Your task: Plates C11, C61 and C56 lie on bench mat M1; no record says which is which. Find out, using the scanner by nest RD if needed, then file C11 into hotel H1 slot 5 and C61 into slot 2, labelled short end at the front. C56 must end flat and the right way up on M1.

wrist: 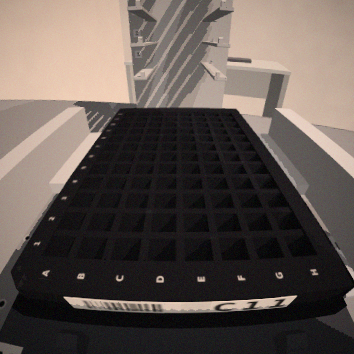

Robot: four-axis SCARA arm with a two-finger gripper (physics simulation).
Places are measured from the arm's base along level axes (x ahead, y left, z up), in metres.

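Pixels of known places: gripper, fingertip midpoint: [178,123].
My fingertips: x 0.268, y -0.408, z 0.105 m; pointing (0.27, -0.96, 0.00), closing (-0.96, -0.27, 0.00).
Note:
Behind a point stands the place of what it marks.
A black plate labelled C11 [180,175] @(x 0.256, y -0.367, z 0.101 m) fills the middle of the wrist view. It is flat and right way up, with its barcode label at the near short end. My gripper [178,123] @(x 0.268, y -0.408, z 0.105 m) is shut on it, one pale finger along each long side. Hotel H1 [220,55] @(x 0.272, y -0.641, z 0.123 m) appears to be the grey rack upright beyond the plate's far end, with pairs of ledges on its left and right. The ledges in view hold no plate. The plate hides the rack's lower part. C61, C56, mat M1 and the scanner cannot be made out.
A pale side table [260,65] with a dark flat object [239,60] on it stands behind the rack on the right. Pale walls rise behind. A dark surface shows below the plate's near end.

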